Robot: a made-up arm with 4 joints.
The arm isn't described. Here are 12 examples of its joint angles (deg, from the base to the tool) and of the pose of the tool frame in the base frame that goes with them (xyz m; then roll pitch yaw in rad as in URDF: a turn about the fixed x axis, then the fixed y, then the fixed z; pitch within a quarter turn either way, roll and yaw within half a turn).
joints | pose
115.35 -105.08 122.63 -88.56 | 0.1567 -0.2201 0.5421 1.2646 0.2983 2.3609
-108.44 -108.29 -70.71 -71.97 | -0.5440 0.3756 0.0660 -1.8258 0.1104 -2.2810
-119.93 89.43 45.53 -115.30 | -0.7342 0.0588 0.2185 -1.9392 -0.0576 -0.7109
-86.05 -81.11 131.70 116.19 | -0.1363 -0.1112 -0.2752 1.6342 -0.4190 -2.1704
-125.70 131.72 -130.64 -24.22 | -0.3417 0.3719 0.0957 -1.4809 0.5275 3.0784
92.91 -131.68 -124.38 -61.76 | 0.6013 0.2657 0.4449 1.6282 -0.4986 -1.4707
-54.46 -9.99 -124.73 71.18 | 0.0206 -0.1628 -0.2851 1.9560 0.8667 -2.4831
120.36 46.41 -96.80 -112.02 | 0.0431 -0.2114 0.5452 1.0380 0.6487 1.9427
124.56 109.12 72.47 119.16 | 0.2531 0.0062 0.8522 -2.0462 0.1058 0.7818
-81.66 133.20 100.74 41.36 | -0.5284 -0.0234 -0.2481 1.3681 0.9175 1.9804
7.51 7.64 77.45 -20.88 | 0.2990 0.3686 -0.1710 1.2133 0.2111 -0.1261
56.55 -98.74 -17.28 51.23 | 0.5176 0.3598 0.2291 -1.3120 -1.2452 2.7712
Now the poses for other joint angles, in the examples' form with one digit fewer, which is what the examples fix.
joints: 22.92 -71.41 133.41 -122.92
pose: 0.376 -0.200 0.111 2.571 -0.113 2.268
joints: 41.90 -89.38 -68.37 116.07
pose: 0.710 0.246 0.005 -0.801 0.054 2.145
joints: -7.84 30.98 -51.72 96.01
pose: 0.348 -0.167 -0.299 1.085 1.298 2.654
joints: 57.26 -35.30 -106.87 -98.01
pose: 0.663 -0.114 0.079 1.384 -0.402 -2.795
